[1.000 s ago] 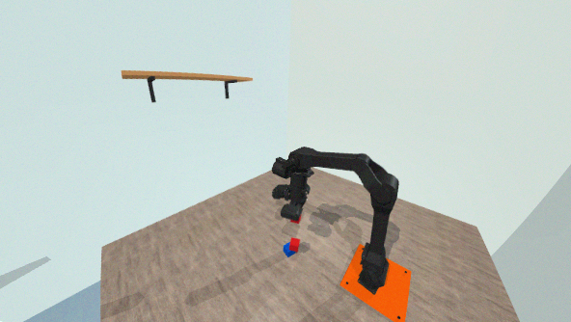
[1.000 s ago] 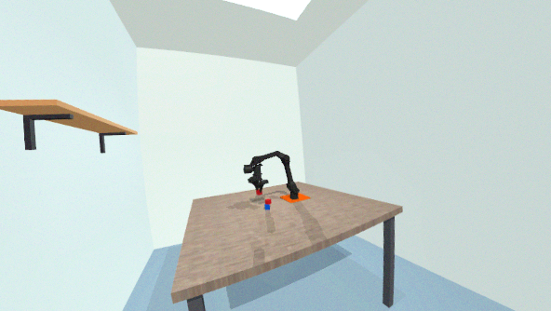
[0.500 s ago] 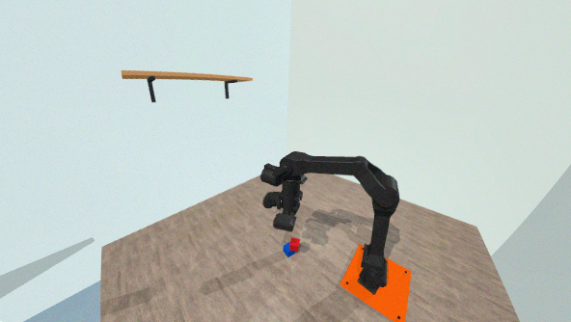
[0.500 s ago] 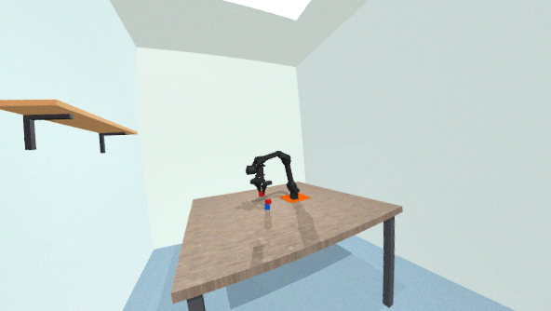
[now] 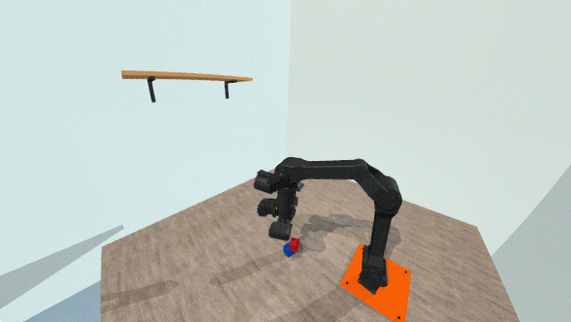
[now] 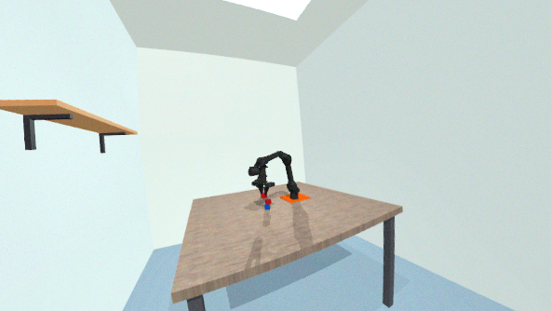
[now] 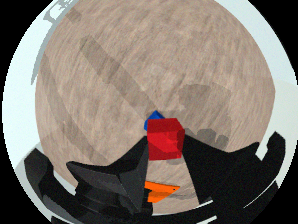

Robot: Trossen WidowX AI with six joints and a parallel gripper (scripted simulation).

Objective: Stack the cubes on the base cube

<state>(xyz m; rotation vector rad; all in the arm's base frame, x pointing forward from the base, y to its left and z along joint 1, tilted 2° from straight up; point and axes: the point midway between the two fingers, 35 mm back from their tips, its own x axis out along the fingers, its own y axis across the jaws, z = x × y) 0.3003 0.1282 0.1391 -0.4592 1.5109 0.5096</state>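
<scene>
My gripper tip is now 2 cm past the blue cube, 1 cm to the left of it and 9 cm above it.
</scene>
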